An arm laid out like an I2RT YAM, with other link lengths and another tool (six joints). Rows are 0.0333 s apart.
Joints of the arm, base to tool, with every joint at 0 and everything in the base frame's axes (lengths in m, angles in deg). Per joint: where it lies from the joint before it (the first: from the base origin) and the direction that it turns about. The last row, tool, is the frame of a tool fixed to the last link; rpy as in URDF.
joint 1: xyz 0.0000 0.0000 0.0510 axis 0 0 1
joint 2: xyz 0.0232 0.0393 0.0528 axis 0 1 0
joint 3: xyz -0.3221 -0.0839 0.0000 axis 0 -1 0
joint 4: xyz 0.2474 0.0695 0.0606 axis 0 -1 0
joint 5: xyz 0.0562 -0.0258 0.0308 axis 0 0 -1
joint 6: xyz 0.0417 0.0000 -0.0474 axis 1 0 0
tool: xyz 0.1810 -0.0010 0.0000 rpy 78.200 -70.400 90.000
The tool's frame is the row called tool.
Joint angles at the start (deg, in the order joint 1, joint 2, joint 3, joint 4, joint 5, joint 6):
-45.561, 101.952, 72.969, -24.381, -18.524, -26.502
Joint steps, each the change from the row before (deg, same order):
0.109, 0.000, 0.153, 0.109, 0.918, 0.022
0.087, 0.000, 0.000, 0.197, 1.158, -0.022
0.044, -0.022, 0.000, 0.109, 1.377, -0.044
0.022, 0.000, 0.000, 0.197, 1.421, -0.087
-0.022, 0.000, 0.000, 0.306, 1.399, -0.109
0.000, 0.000, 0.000, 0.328, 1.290, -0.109
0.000, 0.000, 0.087, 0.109, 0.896, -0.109
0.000, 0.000, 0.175, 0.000, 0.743, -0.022
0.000, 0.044, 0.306, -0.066, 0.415, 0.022
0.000, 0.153, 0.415, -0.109, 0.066, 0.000
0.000, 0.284, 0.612, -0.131, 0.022, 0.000
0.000, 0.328, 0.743, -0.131, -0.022, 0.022
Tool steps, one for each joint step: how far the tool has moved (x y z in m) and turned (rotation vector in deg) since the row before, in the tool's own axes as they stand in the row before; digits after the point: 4 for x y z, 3 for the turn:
-0.0007, 0.0029, 0.0005, -0.751, -0.422, -0.233
-0.0021, 0.0031, 0.0008, -0.888, -0.636, -0.282
-0.0032, 0.0038, 0.0007, -1.020, -0.851, -0.293
-0.0032, 0.0043, 0.0009, -1.109, -0.837, -0.331
-0.0031, 0.0049, 0.0010, -1.194, -0.762, -0.323
-0.0026, 0.0045, 0.0010, -1.122, -0.662, -0.317
-0.0016, 0.0033, 0.0005, -0.757, -0.477, -0.247
-0.0010, 0.0030, 0.0002, -0.636, -0.402, -0.136
0.0003, 0.0026, 0.0001, -0.426, -0.163, -0.043
0.0013, 0.0017, 0.0004, -0.155, 0.060, -0.012
0.0020, 0.0022, 0.0009, -0.156, 0.122, -0.005
0.0028, 0.0027, 0.0010, -0.189, 0.209, 0.022

